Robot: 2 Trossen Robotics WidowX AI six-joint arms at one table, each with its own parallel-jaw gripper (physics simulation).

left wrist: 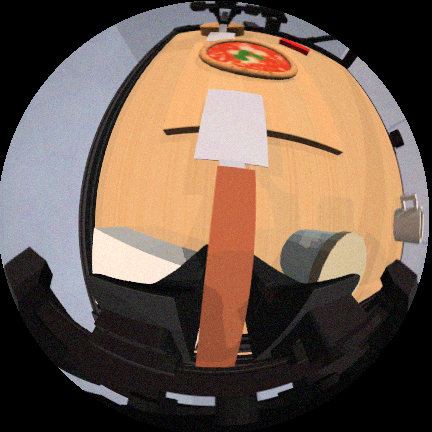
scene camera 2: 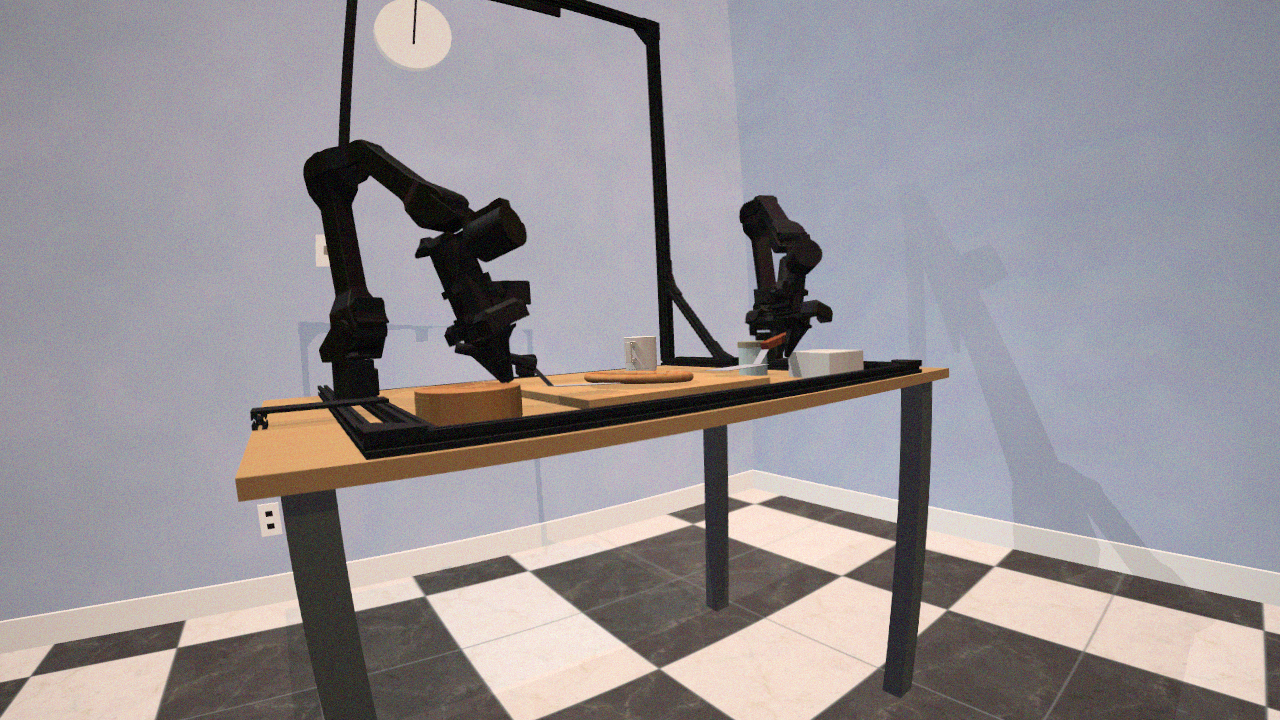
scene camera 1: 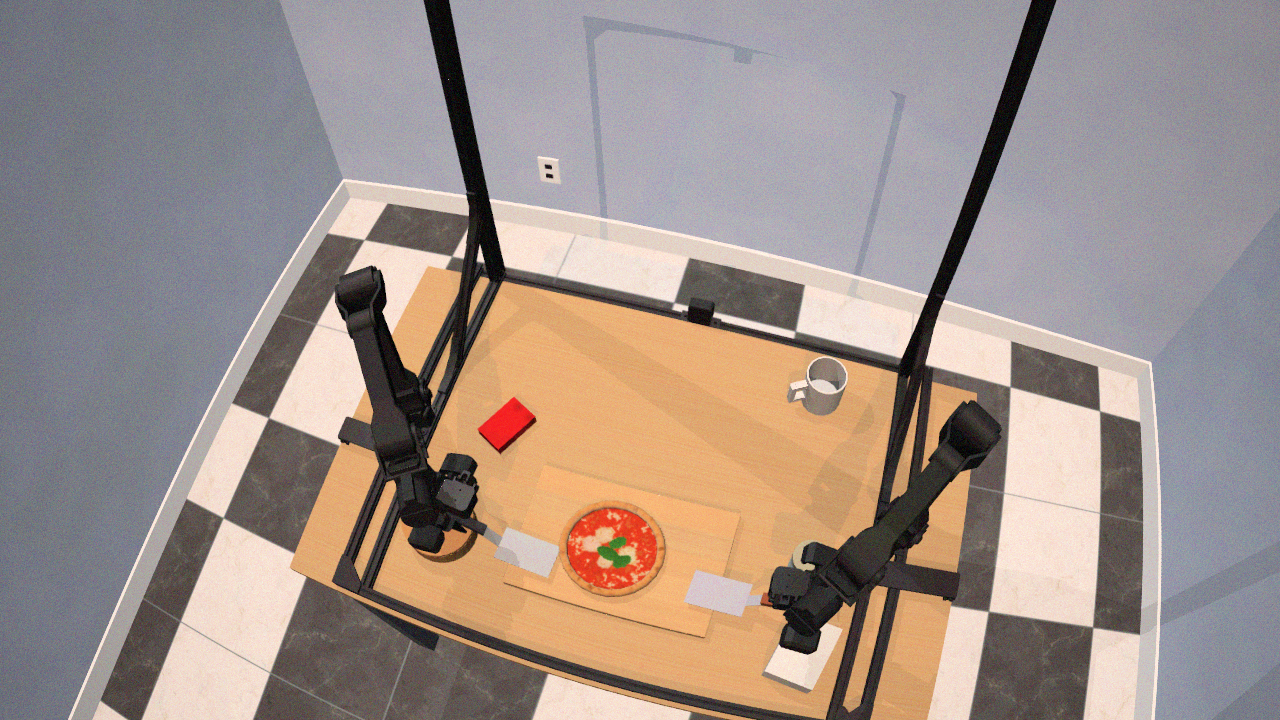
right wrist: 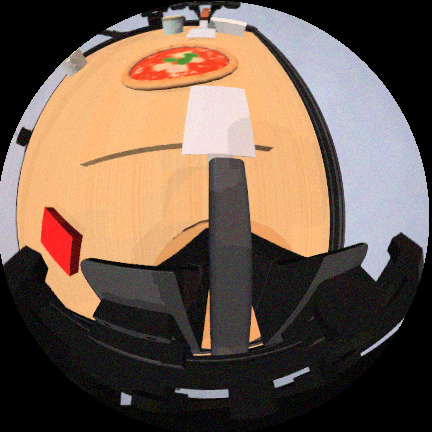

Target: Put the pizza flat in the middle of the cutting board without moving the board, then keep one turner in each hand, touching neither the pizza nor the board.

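The pizza [scene camera 1: 613, 548] [scene camera 2: 637, 377] [left wrist: 247, 57] [right wrist: 180, 65] lies flat near the middle of the wooden cutting board [scene camera 1: 698, 537] [scene camera 2: 572, 394] [left wrist: 300, 120] [right wrist: 125, 130], slightly left of centre in scene camera 1. My left gripper [scene camera 1: 771, 598] [left wrist: 222, 250] is shut on the orange handle of one turner [scene camera 1: 719, 593] [left wrist: 231, 127], its blade over the board's right edge, apart from the pizza. My right gripper [scene camera 1: 467, 523] [right wrist: 222, 232] is shut on the dark handle of the other turner [scene camera 1: 526, 551] [right wrist: 217, 120], its blade over the left edge, close beside the crust. Contact there, and between blades and board, cannot be told.
A round wooden block [scene camera 1: 443, 548] [scene camera 2: 467, 404] lies below my right gripper. A white box [scene camera 1: 805, 667] [scene camera 2: 832, 360] and a round container [scene camera 1: 802, 555] [left wrist: 310, 255] stand near my left gripper. A red block [scene camera 1: 507, 424] and a mug [scene camera 1: 825, 385] stand farther back.
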